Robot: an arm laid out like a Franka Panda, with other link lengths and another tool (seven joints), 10 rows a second.
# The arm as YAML. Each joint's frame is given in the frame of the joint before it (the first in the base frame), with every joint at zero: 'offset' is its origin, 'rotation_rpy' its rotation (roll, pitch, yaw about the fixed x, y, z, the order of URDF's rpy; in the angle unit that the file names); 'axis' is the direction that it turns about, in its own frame. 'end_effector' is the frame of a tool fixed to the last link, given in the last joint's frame.
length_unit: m
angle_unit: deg
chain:
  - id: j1
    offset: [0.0, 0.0, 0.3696]
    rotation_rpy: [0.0, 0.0, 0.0]
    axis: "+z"
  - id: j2
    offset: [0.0, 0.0, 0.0]
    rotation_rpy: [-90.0, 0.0, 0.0]
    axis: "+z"
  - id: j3
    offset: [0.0, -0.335, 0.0]
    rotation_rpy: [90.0, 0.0, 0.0]
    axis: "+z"
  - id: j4
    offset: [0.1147, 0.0, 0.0]
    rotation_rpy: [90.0, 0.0, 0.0]
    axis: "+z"
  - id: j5
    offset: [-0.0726, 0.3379, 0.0]
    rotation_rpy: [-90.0, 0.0, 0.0]
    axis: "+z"
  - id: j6
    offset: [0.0, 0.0, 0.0]
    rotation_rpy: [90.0, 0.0, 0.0]
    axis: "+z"
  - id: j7
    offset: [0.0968, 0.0, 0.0]
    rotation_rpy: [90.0, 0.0, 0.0]
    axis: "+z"
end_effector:
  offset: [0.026, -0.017, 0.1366]
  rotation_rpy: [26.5, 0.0, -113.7]
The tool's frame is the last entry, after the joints.
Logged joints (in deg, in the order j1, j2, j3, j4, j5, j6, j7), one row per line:
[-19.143 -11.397 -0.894 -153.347 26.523 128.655 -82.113]
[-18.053 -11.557 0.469 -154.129 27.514 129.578 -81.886]
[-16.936 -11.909 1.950 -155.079 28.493 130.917 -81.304]
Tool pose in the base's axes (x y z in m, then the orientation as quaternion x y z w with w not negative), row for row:
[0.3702 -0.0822 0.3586 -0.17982 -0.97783 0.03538 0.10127]
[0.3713 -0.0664 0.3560 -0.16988 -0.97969 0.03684 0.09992]
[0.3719 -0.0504 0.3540 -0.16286 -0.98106 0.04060 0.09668]
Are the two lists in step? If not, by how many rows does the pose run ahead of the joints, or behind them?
They are in step.
